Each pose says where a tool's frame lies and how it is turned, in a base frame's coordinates. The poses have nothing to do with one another.
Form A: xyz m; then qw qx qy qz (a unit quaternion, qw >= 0).
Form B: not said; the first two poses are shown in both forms.
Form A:
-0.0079 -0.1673 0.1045 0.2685 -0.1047 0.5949 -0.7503
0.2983 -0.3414 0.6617 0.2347 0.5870 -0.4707 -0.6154
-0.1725 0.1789 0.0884 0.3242 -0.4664 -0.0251 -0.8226
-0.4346 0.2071 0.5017 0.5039 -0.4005 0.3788 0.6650
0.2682 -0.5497 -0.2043 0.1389 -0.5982 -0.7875 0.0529
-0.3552 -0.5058 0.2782 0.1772 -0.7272 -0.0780 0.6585
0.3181 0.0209 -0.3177 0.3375 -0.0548 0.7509 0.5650
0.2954 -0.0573 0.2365 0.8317 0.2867 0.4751 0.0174
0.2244 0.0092 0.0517 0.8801 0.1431 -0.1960 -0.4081
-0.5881 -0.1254 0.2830 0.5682 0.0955 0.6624 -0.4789
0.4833 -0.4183 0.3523 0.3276 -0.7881 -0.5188 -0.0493
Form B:
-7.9 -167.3 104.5 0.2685 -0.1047 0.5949 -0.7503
298.3 -341.4 661.7 0.2347 0.5870 -0.4707 -0.6154
-172.5 178.9 88.4 0.3242 -0.4664 -0.0251 -0.8226
-434.6 207.1 501.7 0.5039 -0.4005 0.3788 0.6650
268.2 -549.7 -204.3 0.1389 -0.5982 -0.7875 0.0529
-355.2 -505.8 278.2 0.1772 -0.7272 -0.0780 0.6585
318.1 20.9 -317.7 0.3375 -0.0548 0.7509 0.5650
295.4 -57.3 236.5 0.8317 0.2867 0.4751 0.0174
224.4 9.2 51.7 0.8801 0.1431 -0.1960 -0.4081
-588.1 -125.4 283.0 0.5682 0.0955 0.6624 -0.4789
483.3 -418.3 352.3 0.3276 -0.7881 -0.5188 -0.0493

